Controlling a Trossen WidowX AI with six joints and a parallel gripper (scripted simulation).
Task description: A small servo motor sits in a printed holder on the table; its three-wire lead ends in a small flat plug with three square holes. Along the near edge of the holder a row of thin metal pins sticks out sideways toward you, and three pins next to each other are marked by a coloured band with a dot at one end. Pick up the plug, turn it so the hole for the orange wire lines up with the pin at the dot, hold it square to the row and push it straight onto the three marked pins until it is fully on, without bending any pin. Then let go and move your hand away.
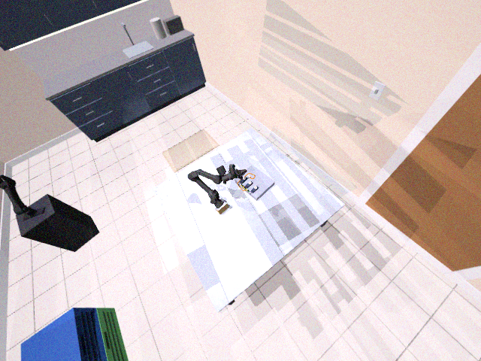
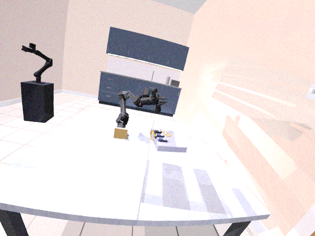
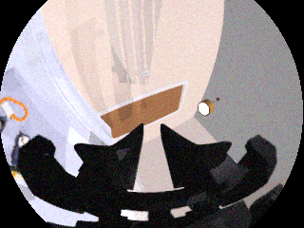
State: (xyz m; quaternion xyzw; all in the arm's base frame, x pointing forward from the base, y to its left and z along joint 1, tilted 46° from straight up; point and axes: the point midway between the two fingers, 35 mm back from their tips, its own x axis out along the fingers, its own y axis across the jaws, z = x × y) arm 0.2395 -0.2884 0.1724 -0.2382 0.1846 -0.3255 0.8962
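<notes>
Now: the grey printed holder 340 mm below my gripper tip, 150 mm ahead of it and 40 mm to the left of it.
</notes>
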